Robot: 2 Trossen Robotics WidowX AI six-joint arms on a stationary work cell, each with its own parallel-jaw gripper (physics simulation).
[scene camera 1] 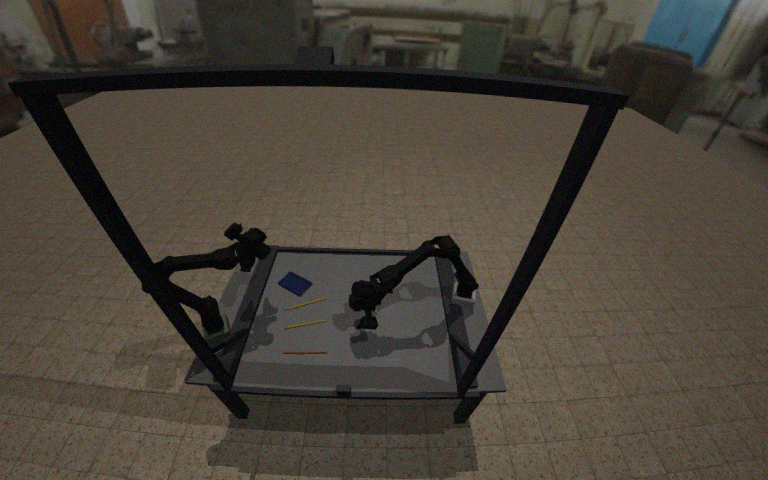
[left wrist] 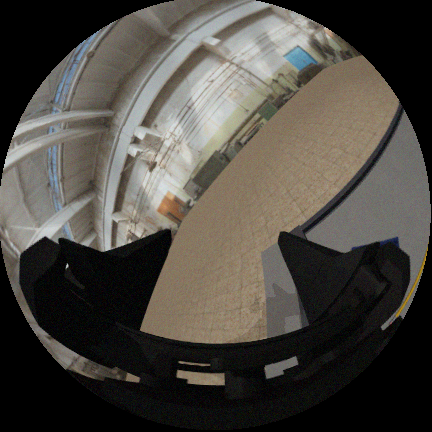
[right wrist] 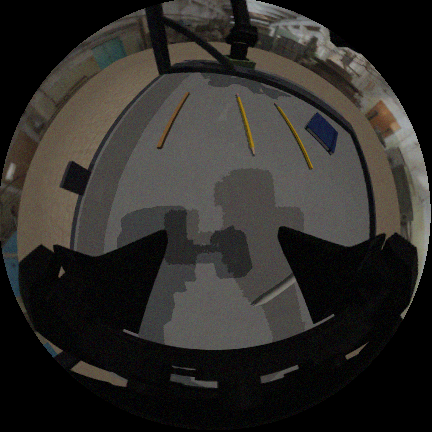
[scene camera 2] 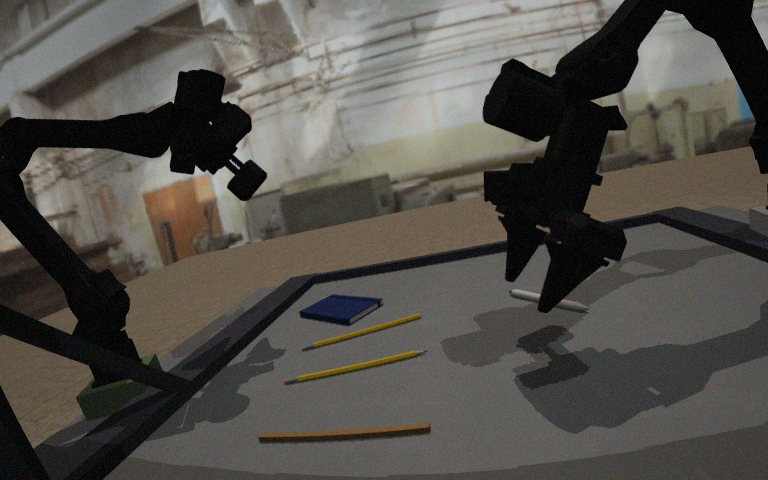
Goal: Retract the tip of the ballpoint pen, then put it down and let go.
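Seen in the pictures: left gripper, between the fingertips: [left wrist: 226,236] [scene camera 2: 231,160]; right gripper, between the fingertips: [scene camera 1: 355,318] [right wrist: 223,234] [scene camera 2: 524,295]; left arm's base, origin of its link: [scene camera 1: 215,326] [right wrist: 236,57]; right arm's base, origin of its link: [scene camera 1: 464,292].
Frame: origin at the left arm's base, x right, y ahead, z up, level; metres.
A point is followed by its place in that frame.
The light grey ballpoint pen [scene camera 2: 569,306] {x 0.216, y 0.632, z -0.034 m} [right wrist: 274,291] {x 0.207, y 0.633, z -0.031 m} lies flat on the table. In scene camera 2 its dark end is at the left and its narrow end at the right; whether the writing tip is out is too small to tell. My right gripper [scene camera 2: 527,293] {x 0.256, y 0.527, z 0.030 m} [right wrist: 223,234] {x 0.256, y 0.527, z 0.030 m} is open and empty, pointing down above the table near the pen. One finger hides part of the pen in scene camera 2, and the right-hand finger hides part of it in the right wrist view. My left gripper [left wrist: 226,236] {x -0.178, y 0.259, z 0.282 m} is open and empty, raised high beyond the table's left side.
A blue notebook [scene camera 1: 295,283] {x -0.091, y 0.381, z -0.028 m} [scene camera 2: 341,309] {x -0.071, y 0.379, z -0.028 m} [right wrist: 322,132] {x -0.067, y 0.394, z -0.028 m}, two yellow pencils [scene camera 1: 305,303] {x 0.040, y 0.382, z -0.032 m} [scene camera 2: 362,366] {x 0.146, y 0.354, z -0.035 m} and an orange-brown stick [scene camera 1: 305,352] {x 0.264, y 0.296, z -0.035 m} [scene camera 2: 345,434] {x 0.268, y 0.301, z -0.034 m} [right wrist: 173,121] {x 0.270, y 0.319, z -0.036 m} lie on the table left of the pen in scene camera 2. A dark frame [scene camera 1: 317,77] {x 0.501, y 0.367, z 0.991 m} stands around the table.
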